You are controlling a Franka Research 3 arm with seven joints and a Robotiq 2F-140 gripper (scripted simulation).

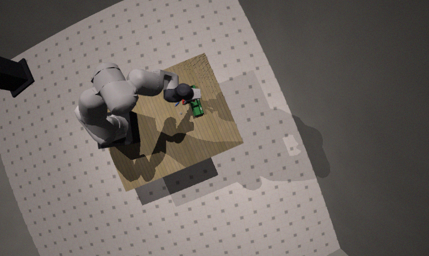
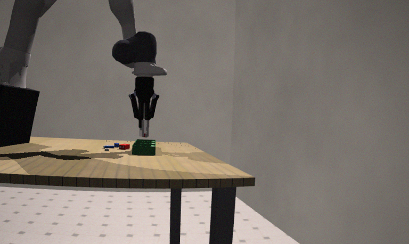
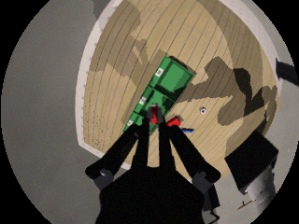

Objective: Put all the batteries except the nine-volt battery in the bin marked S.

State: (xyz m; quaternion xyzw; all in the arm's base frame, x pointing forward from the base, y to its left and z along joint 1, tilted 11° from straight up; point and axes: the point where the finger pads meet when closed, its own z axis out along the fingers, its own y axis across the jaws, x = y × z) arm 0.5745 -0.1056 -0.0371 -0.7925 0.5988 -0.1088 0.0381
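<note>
Now: the green bin row 70 mm below my hand and 10 mm ahead of it. From my hand the other things lie so: grey button cell (150 mm behind, 90 mm below, 30 mm to the right); then red block-shaped battery (80 mm below, 80 mm behind, 40 mm to the left); then blue battery (130 mm behind, 80 mm below, 60 mm to the left).
</note>
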